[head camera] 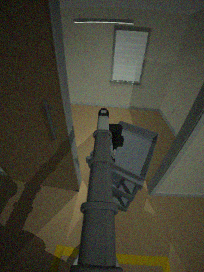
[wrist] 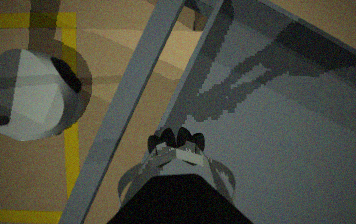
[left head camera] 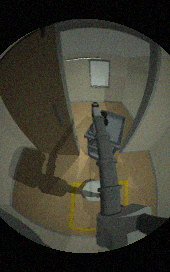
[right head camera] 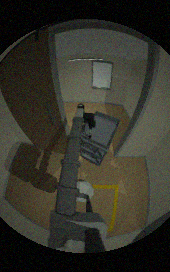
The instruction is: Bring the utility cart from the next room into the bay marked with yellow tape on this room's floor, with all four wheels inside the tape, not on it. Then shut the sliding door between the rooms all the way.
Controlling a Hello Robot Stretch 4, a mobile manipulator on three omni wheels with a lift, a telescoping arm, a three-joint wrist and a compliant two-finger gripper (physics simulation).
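Places are measured from the robot's base along level axes (x ahead, y left, z up), in metres.
Pixels of known places: gripper, fingertip midpoint: point(wrist: 176, 139) point(right head camera: 89, 136); robot's base at its link origin: point(left head camera: 93, 189) point(right head camera: 81, 190).
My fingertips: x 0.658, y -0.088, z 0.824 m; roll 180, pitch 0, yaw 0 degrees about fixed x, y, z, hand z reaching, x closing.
Ahead of a thing's pixels: the offset from my fingertips to its middle. "spot": to the spot under its first point.
The grey utility cart point(head camera: 134, 150) point(left head camera: 116, 129) point(right head camera: 103, 129) point(wrist: 290, 145) stands at an angle in the doorway. Its raised end bar {spot: dx -0.058, dy +0.052, dz +0.012 m} point(wrist: 122, 100) crosses the wrist view, left of the tray. My gripper point(wrist: 176, 139) is shut, with its dark fingertips close together at the tray's near wall; no part of the cart shows clearly between them. The yellow tape point(head camera: 142, 260) point(left head camera: 73, 210) point(right head camera: 116, 205) point(wrist: 73, 170) marks the bay on this side of the doorway. The brown sliding door point(head camera: 30, 90) point(left head camera: 37, 90) point(right head camera: 27, 85) is at the left, and the doorway is open. The cart's wheels cannot be made out.
My white round base point(wrist: 37, 95) overlaps the bay in the wrist view. The right door frame point(head camera: 175, 150) point(left head camera: 145, 100) is close to the cart's right side. A door handle {spot: dx +0.069, dy +0.442, dz +0.297 m} point(head camera: 50, 121) shows on the door. A window point(head camera: 130, 55) is on the far room's wall.
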